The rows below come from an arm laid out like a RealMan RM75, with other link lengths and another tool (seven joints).
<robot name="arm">
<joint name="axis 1" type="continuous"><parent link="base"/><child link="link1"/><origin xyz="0.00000 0.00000 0.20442" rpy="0.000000 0.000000 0.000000"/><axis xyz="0 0 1"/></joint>
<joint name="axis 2" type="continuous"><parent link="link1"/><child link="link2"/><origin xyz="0.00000 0.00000 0.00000" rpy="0.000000 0.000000 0.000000"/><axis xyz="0 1 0"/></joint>
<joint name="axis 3" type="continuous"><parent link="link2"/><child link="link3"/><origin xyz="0.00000 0.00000 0.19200" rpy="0.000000 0.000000 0.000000"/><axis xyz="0 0 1"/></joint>
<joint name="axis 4" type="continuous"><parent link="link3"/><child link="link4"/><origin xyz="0.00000 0.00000 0.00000" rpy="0.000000 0.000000 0.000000"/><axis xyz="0 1 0"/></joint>
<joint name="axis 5" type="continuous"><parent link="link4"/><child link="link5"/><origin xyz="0.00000 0.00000 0.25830" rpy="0.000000 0.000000 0.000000"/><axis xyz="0 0 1"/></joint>
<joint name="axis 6" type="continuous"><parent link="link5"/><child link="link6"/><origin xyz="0.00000 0.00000 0.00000" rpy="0.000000 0.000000 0.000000"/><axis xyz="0 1 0"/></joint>
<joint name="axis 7" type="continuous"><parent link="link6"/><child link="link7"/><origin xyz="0.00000 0.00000 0.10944" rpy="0.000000 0.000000 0.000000"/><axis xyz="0 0 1"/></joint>
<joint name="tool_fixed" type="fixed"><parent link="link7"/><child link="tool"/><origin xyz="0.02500 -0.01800 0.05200" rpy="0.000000 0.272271 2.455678"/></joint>
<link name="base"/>
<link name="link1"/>
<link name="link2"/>
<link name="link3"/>
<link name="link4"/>
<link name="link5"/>
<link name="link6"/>
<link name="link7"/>
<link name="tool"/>
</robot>
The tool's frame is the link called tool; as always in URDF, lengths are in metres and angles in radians. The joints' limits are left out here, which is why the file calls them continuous.
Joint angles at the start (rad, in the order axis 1, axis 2, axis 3, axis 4, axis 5, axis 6, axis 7):
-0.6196, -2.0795, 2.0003, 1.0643, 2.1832, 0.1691, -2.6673
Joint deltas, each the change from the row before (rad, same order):
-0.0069, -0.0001, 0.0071, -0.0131, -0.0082, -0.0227, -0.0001
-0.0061, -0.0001, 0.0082, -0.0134, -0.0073, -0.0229, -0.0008
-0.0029, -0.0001, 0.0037, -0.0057, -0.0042, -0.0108, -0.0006
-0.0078, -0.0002, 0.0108, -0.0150, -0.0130, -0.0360, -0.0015
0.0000, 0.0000, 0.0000, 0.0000, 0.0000, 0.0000, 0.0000
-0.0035, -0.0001, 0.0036, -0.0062, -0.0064, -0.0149, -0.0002
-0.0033, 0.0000, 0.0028, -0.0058, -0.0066, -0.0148, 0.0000
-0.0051, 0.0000, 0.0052, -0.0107, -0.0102, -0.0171, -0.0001
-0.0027, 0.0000, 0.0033, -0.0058, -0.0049, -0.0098, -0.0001
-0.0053, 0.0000, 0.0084, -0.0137, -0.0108, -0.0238, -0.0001
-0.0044, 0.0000, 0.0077, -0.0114, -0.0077, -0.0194, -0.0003
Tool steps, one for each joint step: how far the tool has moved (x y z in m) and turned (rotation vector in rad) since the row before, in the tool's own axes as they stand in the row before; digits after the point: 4 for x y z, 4 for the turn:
-0.0003, 0.0006, 0.0008, 0.0013, -0.0119, -0.0010
0.0001, 0.0009, 0.0009, 0.0004, -0.0112, -0.0008
-0.0001, 0.0002, 0.0003, 0.0010, -0.0057, -0.0012
-0.0010, 0.0002, 0.0003, 0.0048, -0.0217, -0.0034
0.0000, 0.0000, 0.0000, 0.0000, 0.0000, 0.0000
-0.0007, 0.0001, 0.0000, 0.0022, -0.0097, -0.0023
-0.0010, 0.0002, -0.0001, 0.0022, -0.0105, -0.0027
-0.0003, 0.0012, 0.0004, 0.0006, -0.0093, -0.0046
-0.0001, 0.0006, 0.0002, 0.0002, -0.0052, -0.0016
0.0001, 0.0017, 0.0003, -0.0005, -0.0126, -0.0033
0.0003, 0.0014, 0.0003, -0.0009, -0.0097, -0.0012

